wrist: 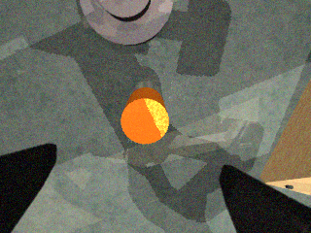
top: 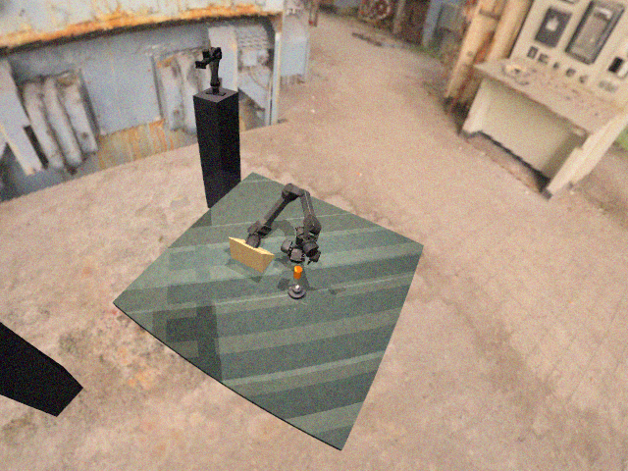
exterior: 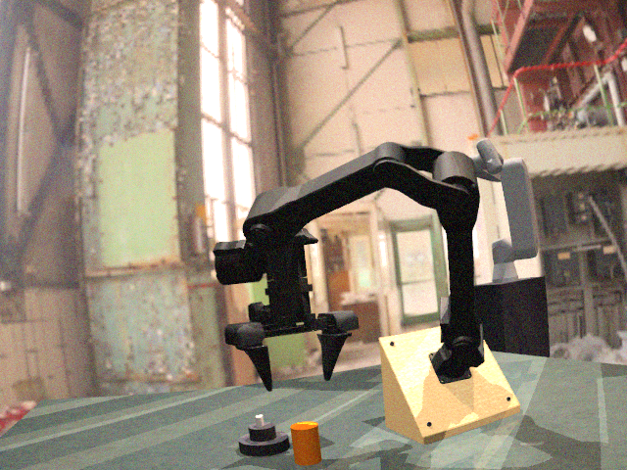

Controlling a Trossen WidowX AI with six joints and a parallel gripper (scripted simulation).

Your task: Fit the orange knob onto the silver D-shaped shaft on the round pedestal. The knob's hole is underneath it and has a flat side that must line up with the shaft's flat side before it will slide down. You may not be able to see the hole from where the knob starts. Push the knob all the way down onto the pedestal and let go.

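My gripper tip is 80 mm above the orange knob. Also, from my gripper tip: dark round pedestal 100 mm to the right, 90 mm below, 50 mm ahead.
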